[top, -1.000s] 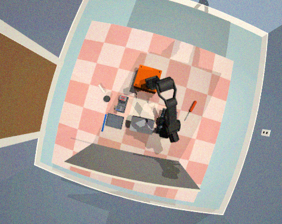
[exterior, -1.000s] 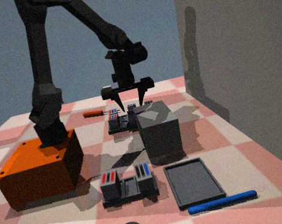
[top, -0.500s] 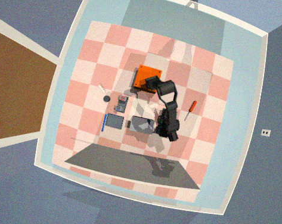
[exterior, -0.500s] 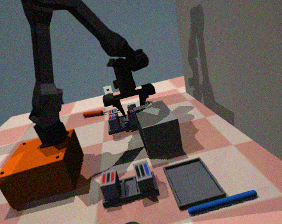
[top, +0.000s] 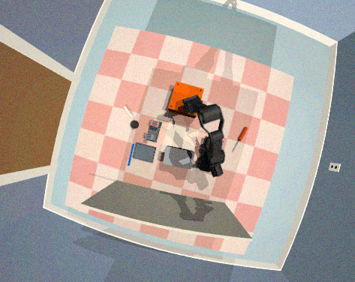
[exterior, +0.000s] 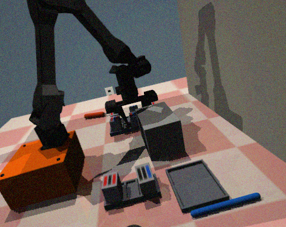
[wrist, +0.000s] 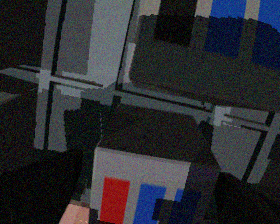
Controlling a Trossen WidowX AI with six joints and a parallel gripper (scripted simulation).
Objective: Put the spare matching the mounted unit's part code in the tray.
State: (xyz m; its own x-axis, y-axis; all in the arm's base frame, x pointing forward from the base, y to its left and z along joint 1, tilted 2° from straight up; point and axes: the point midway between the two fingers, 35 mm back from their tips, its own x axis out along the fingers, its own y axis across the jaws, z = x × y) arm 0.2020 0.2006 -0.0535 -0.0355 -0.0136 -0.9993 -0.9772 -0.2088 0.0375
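My gripper tip is now 34 cm to the left of the grey tray, 15 cm short of it and 1 cm above it. Round my gripper tip: blue pen: 41 cm to the right, 20 cm ahead, 1 cm below; mounted unit: 13 cm to the right, 8 cm ahead, 3 cm above; spare: 2 cm above.
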